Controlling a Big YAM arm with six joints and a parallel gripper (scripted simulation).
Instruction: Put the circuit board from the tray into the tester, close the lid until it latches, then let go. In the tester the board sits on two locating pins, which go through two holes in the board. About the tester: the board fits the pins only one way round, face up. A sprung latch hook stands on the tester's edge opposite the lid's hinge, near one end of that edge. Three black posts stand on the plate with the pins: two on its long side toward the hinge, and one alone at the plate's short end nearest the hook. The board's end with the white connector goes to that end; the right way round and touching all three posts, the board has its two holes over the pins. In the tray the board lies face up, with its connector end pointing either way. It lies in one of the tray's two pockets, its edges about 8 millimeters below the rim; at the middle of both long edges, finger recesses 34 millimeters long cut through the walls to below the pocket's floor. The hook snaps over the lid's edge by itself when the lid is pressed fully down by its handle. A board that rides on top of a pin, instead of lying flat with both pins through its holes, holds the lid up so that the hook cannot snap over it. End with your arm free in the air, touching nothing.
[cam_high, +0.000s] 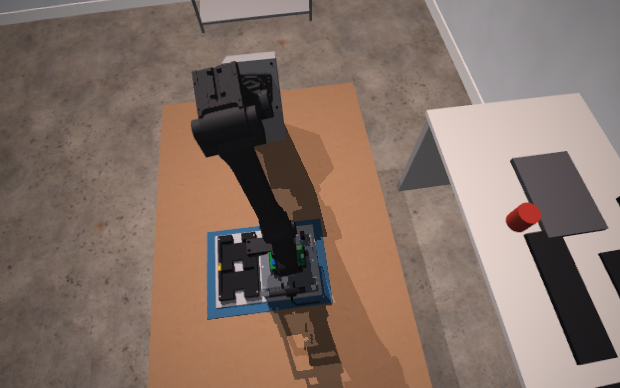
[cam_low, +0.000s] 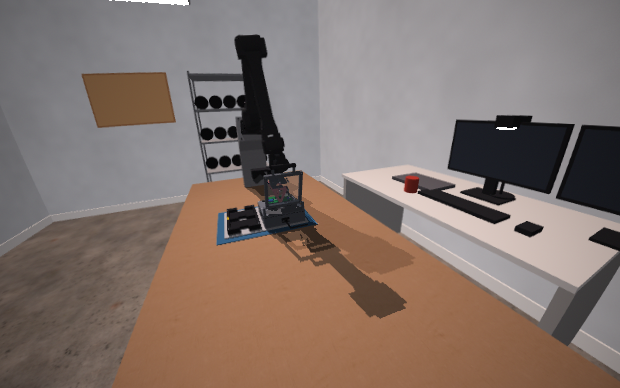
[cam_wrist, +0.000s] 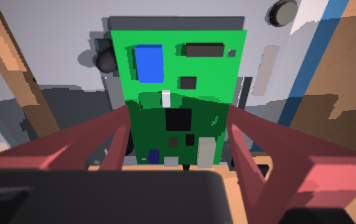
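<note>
The green circuit board lies right at my hand. Also, from my hand: clear lid 120 mm ahead, 90 mm above, 20 mm to the left.
</note>
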